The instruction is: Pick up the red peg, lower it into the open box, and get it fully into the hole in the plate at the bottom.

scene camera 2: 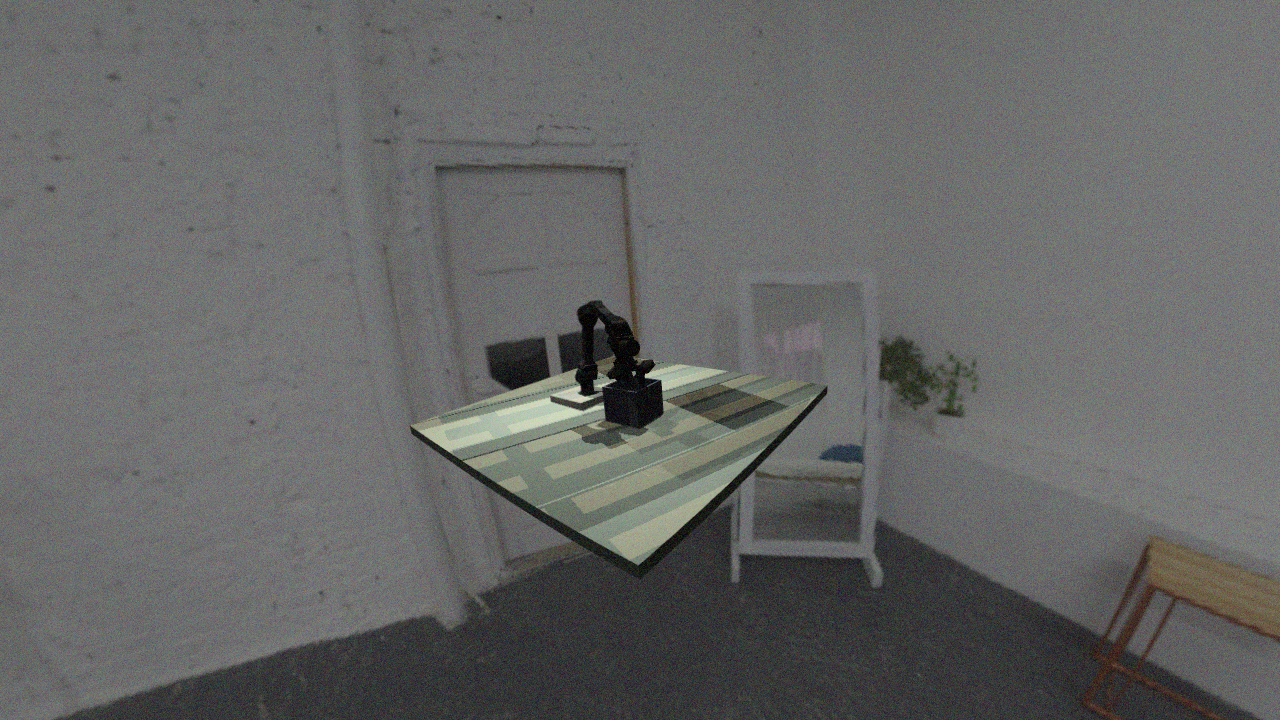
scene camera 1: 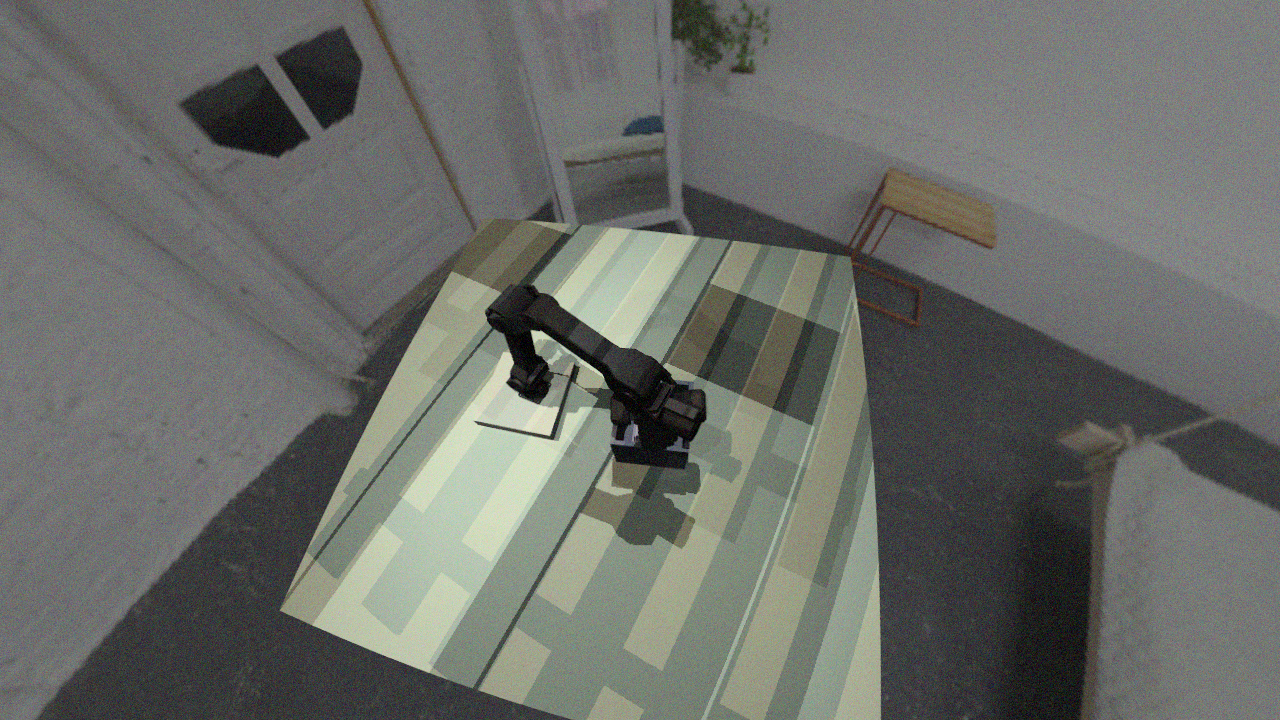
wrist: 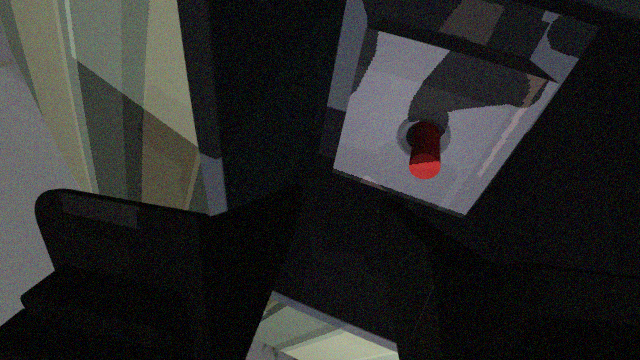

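My gripper: visible in scene camera 1, scene camera 2 and the wrist view (341,201). Dark box: visible in scene camera 1, scene camera 2 and the wrist view (269,93). My gripper (scene camera 1: 653,438) and (scene camera 2: 618,370), same spot. Dark box (scene camera 1: 624,449) and (scene camera 2: 608,395), same spot.
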